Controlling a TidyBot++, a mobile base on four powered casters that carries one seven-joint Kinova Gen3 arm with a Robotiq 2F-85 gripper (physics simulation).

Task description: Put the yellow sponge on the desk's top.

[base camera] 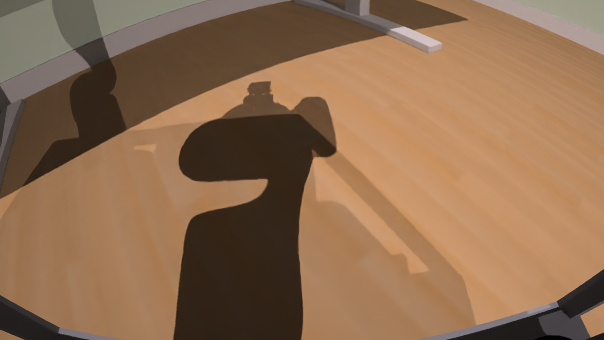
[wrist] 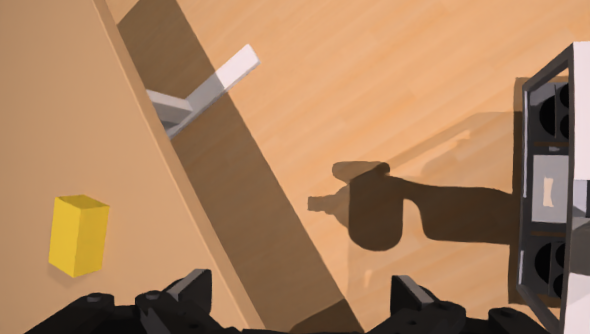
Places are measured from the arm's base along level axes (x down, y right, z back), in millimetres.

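Pixels of known places: gripper, fingertip midpoint: (wrist: 300,293).
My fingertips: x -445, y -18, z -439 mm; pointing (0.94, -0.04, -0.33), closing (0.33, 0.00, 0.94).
Observation:
Behind a point stands the place of what it marks.
The yellow sponge (wrist: 78,237) @[z -734, x -359, y -43 mm] rests on the desk's top (wrist: 60,110) @[z -832, x -323, y 109 mm], at the lower left in the wrist view, a little in from the desk's edge. My gripper (wrist: 300,293) @[z -439, x -445, y -18 mm] is open and empty at the bottom of the wrist view. It is to the right of the sponge, apart from it, over the desk's edge and the floor beside it. The sponge, the desk's top and the gripper do not show in the base camera view.
A light desk foot (base camera: 422,41) (wrist: 235,70) stands on the wooden floor (base camera: 500,175) @[z -413, x 397, y 351 mm] (wrist: 325,75) @[z -681, x 397, y 330 mm]. The mobile base (wrist: 550,185) @[z -86, x 307, y 8 mm] is at the right in the wrist view. The arm's shadow falls on the floor. A wall (base camera: 30,45) @[z -970, x 230, y -929 mm] with a pale baseboard runs behind.

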